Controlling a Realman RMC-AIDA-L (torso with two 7-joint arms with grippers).
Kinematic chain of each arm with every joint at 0, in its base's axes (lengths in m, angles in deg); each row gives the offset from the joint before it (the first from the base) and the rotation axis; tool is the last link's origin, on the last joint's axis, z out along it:
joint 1: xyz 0 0 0.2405 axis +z
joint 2: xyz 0 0 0 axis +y
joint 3: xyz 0 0 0.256 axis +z
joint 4: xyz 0 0 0 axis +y
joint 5: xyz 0 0 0.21 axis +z
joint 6: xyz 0 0 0 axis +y
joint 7: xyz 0 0 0.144 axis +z
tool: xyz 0 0 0
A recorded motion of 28 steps. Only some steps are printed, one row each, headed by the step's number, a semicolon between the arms.
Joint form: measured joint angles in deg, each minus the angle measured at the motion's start. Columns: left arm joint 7, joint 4, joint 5, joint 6, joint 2, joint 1, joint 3; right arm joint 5, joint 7, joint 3, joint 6, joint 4, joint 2, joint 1.
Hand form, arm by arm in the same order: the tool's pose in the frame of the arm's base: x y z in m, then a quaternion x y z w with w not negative. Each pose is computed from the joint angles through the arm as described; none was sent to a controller.
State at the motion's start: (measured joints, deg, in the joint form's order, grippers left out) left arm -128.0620 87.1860 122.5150 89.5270 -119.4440 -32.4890 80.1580; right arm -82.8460 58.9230 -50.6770 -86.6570 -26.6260 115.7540 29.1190
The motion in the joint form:
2: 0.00 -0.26 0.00 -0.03 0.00 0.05 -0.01; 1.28 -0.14 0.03 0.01 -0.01 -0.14 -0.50
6: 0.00 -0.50 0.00 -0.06 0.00 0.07 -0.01; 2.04 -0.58 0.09 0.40 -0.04 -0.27 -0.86
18: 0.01 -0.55 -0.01 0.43 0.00 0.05 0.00; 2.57 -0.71 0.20 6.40 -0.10 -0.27 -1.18
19: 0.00 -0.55 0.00 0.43 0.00 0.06 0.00; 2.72 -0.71 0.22 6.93 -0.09 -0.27 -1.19
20: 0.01 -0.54 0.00 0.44 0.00 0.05 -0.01; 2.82 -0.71 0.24 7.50 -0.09 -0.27 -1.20
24: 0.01 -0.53 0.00 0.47 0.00 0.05 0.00; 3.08 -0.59 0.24 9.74 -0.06 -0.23 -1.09
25: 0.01 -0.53 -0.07 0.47 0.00 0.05 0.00; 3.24 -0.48 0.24 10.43 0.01 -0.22 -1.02
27: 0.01 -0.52 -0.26 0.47 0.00 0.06 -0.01; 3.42 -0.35 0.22 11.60 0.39 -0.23 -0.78
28: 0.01 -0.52 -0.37 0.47 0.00 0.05 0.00; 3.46 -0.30 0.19 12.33 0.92 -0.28 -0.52
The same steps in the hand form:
2: -0.0979 0.3283 -0.0023 -0.99090 -0.11573 -0.01690 0.06668; 0.2496 0.3418 0.0171 -0.88464 0.11785 0.38264 0.23900
6: -0.0988 0.3284 -0.0027 -0.99072 -0.11768 -0.01655 0.06592; 0.2522 0.3422 0.0197 -0.88170 0.11849 0.38305 0.24869
18: -0.0993 0.3273 -0.0030 -0.99099 -0.11786 -0.01427 0.06197; 0.2646 0.3518 0.0204 -0.87714 0.14382 0.35550 0.28908
19: -0.0994 0.3273 -0.0030 -0.99097 -0.11804 -0.01419 0.06201; 0.2656 0.3528 0.0207 -0.87614 0.14624 0.35377 0.29298
20: -0.0993 0.3273 -0.0030 -0.99099 -0.11783 -0.01421 0.06204; 0.2667 0.3538 0.0209 -0.87531 0.14870 0.35151 0.29692
24: -0.0993 0.3272 -0.0030 -0.99102 -0.11772 -0.01405 0.06180; 0.2701 0.3580 0.0210 -0.87266 0.15831 0.34245 0.31004
25: -0.0991 0.3271 -0.0030 -0.99104 -0.11769 -0.01457 0.06148; 0.2711 0.3594 0.0211 -0.87136 0.16212 0.34045 0.31391
27: -0.0987 0.3269 -0.0030 -0.99107 -0.11765 -0.01605 0.06072; 0.2726 0.3618 0.0203 -0.86970 0.16914 0.33649 0.31904
28: -0.0984 0.3268 -0.0030 -0.99111 -0.11746 -0.01682 0.06016; 0.2738 0.3631 0.0190 -0.86911 0.17453 0.33350 0.32088

